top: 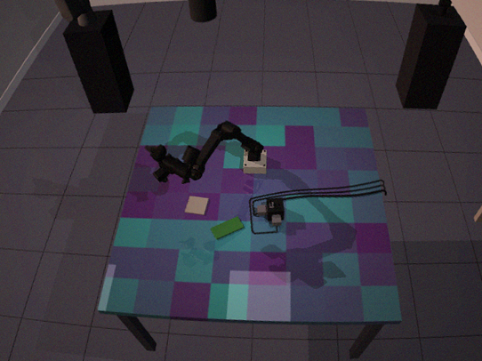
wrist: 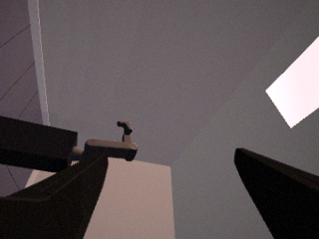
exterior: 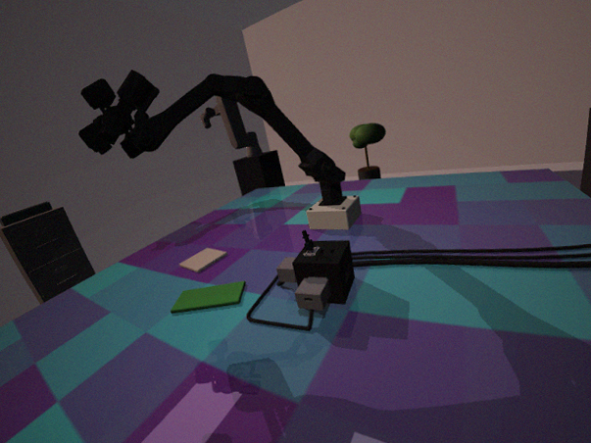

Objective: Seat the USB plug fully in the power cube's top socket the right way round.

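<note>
Right now my gripper tip is 510 mm to the right of the usb plug, 320 mm above it and 30 mm short of it. Also, from my gripper tip: usb socket 520 mm to the left, 340 mm below, 30 mm ahead; beige card 410 mm below, 160 mm to the left, 10 mm behind; green card 410 mm below, 310 mm to the left, 120 mm ahead.
</note>
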